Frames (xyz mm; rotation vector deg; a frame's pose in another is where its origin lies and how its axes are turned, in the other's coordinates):
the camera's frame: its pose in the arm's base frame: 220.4 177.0 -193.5 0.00 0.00 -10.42
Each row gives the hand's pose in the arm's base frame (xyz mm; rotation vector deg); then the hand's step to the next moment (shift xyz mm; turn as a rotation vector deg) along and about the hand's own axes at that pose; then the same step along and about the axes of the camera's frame.
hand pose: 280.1 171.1 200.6 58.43 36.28 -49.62
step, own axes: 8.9 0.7 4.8 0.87 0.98 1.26
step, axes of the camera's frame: 6.7 -5.9 -4.8 1.55 -0.91 0.27
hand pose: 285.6 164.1 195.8 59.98 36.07 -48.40
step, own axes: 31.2 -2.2 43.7 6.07 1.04 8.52
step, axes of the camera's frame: 26.2 -46.1 -9.0 6.25 -8.39 -1.04
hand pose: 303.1 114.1 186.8 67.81 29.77 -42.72
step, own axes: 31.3 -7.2 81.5 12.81 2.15 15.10
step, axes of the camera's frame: 29.1 -82.6 -1.7 12.70 -15.02 -3.11
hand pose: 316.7 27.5 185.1 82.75 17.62 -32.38
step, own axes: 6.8 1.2 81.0 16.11 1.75 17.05
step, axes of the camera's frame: 10.0 -80.4 7.1 15.39 -17.09 -4.95
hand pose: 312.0 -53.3 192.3 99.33 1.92 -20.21
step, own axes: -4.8 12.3 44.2 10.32 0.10 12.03
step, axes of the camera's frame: -3.2 -45.6 6.3 9.56 -11.88 -4.31
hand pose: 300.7 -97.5 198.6 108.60 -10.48 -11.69
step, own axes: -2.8 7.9 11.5 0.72 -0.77 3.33
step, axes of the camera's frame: -3.2 -13.3 3.9 0.49 -2.93 -1.84
